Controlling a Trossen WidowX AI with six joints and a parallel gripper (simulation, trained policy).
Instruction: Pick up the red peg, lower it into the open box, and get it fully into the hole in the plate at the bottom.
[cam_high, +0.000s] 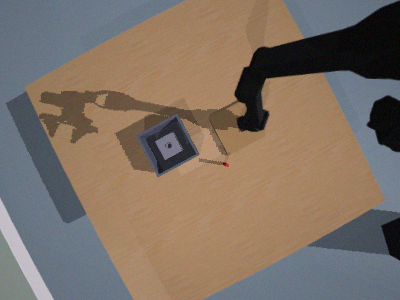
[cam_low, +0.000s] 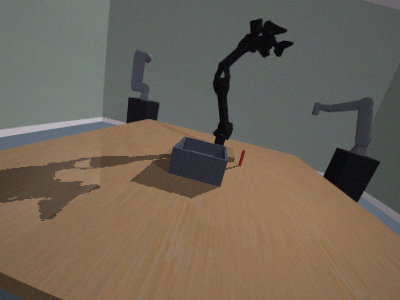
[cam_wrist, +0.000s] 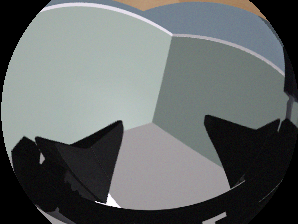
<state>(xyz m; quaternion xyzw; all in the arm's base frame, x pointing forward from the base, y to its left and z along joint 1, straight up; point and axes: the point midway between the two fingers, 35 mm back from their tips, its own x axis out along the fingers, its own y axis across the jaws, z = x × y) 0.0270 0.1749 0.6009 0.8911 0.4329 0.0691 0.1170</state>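
Now: gripper tip 580 mm above the red peg, 100 mm short of it and 60 mm to the left of it. Round my gripper tip: grey plate 580 mm below, 300 mm ahead, 220 mm to the right; then blue-grey box 600 mm below, 300 mm ahead, 220 mm to the right.
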